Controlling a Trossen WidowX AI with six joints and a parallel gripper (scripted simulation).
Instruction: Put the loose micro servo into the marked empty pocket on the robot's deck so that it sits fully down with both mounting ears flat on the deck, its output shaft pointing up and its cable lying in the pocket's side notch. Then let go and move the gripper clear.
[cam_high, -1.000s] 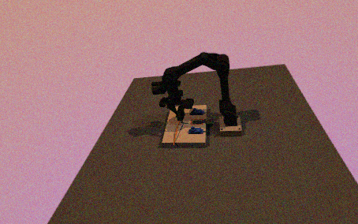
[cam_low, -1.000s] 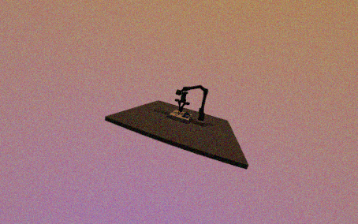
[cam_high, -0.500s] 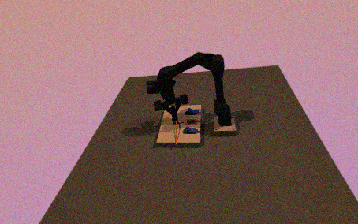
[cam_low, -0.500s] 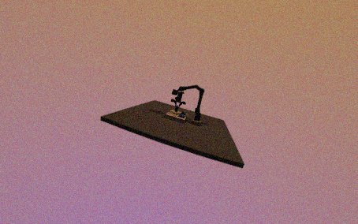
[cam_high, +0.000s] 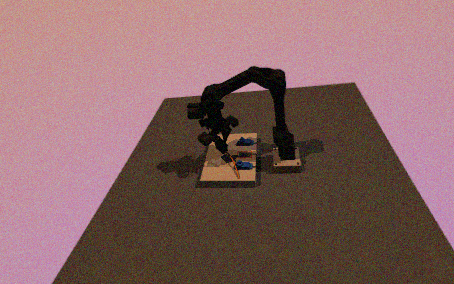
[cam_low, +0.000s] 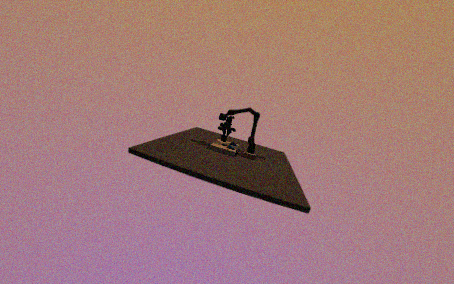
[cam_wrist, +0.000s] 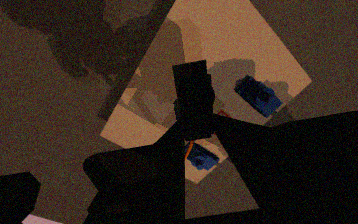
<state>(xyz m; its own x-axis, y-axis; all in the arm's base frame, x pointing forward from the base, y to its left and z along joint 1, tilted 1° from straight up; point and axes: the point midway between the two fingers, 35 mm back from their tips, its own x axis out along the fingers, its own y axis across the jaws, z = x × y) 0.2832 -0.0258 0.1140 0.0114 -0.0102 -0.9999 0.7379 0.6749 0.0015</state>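
Right now my gripper tip is 100 mm above the tan deck and 10 mm short of it.
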